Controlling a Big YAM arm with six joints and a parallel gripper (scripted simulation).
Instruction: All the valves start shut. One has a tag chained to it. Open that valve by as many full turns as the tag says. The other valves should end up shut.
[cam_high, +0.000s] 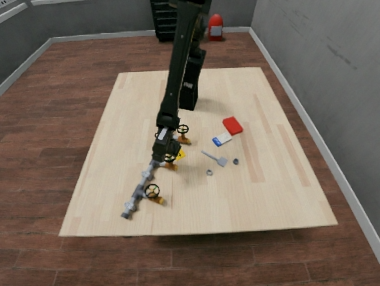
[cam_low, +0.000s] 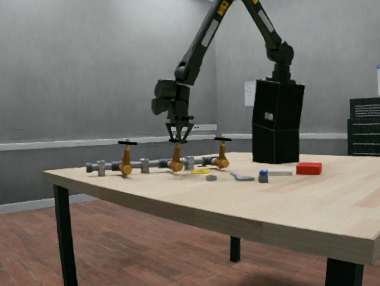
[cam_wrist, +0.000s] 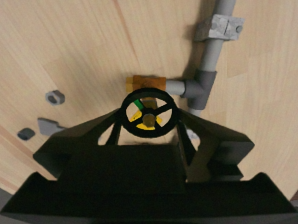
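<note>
Right now my hand is 9 cm past the yellow tag, 3 cm to the right of it and 12 cm above it. Also, from my hand: blue-and-white block (18 cm behind, 30 cm to the left, 11 cm below); then grey flat tool (5 cm behind, 25 cm to the left, 11 cm below); then grey part (3 cm behind, 36 cm to the left, 11 cm below).
</note>
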